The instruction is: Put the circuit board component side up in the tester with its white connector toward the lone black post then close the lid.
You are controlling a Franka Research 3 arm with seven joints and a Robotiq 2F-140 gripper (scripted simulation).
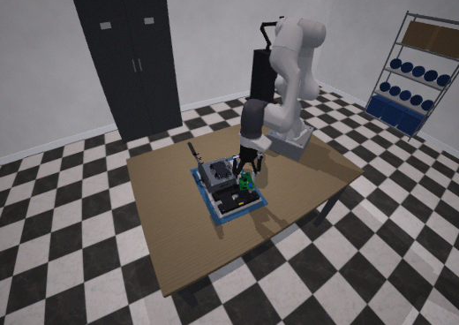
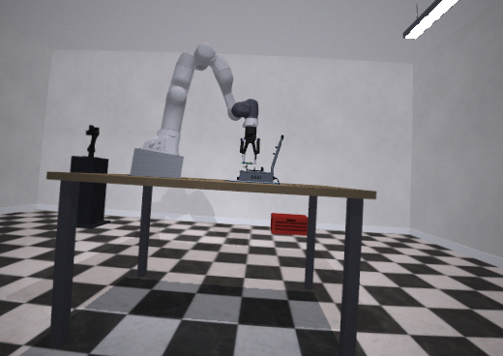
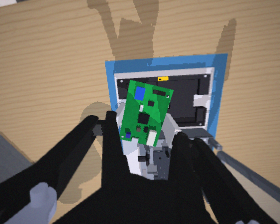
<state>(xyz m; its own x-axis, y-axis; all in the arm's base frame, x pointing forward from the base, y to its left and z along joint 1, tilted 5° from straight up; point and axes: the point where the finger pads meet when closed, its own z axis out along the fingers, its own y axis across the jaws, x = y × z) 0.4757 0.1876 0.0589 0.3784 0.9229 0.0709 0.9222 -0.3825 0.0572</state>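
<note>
The green circuit board is 20 mm below my hand. Also, from my hand: tester lid: 190 mm to the right, 160 mm ahead, 40 mm above.
</note>
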